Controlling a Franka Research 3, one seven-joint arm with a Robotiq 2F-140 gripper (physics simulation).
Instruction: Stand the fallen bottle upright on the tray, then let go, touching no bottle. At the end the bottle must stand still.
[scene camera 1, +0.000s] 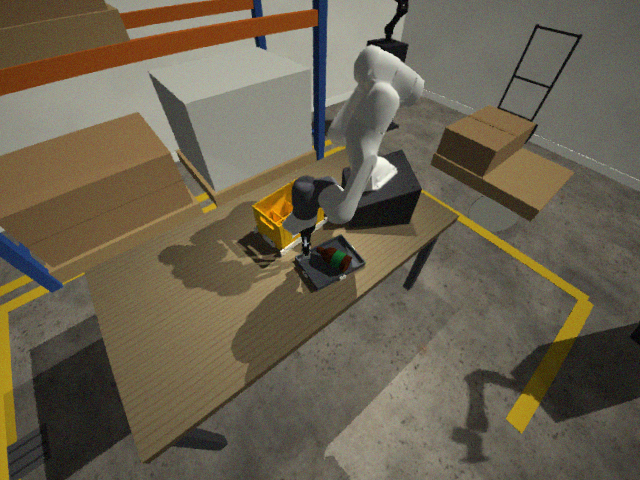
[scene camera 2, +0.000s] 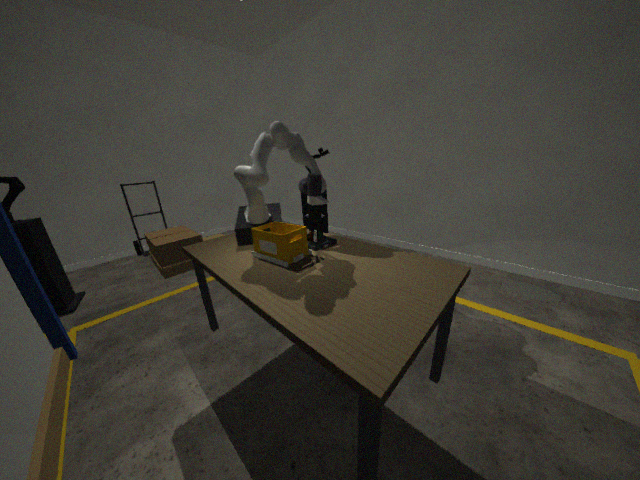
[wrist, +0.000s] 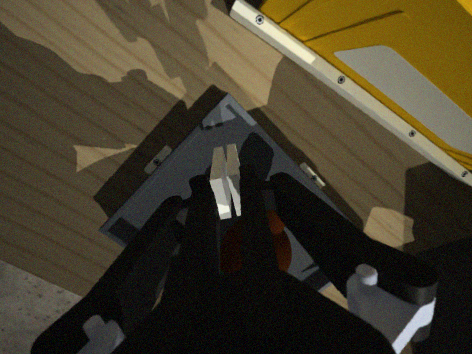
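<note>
The brown bottle (scene camera 1: 339, 259) (wrist: 283, 250) with a green band lies on its side in the dark grey tray (scene camera 1: 316, 279) (wrist: 162, 187). In scene camera 1 its neck points toward the gripper. My gripper (scene camera 1: 306, 252) (wrist: 228, 161) points down over the tray's edge beside the crate, next to the bottle's neck. Its pale fingertips are almost together, with a thin gap and no bottle showing between them. In the wrist view the fingers hide much of the bottle; brown parts show on both sides of one finger. In scene camera 2 the bottle is mostly hidden.
A yellow crate (scene camera 1: 265, 225) (scene camera 2: 285, 249) (wrist: 425, 30) with inner dividers stands on a pale base close beside the tray on the wooden table (scene camera 1: 170, 351) (scene camera 2: 372, 310). The arm's black base block (scene camera 1: 390, 206) stands at the table's end.
</note>
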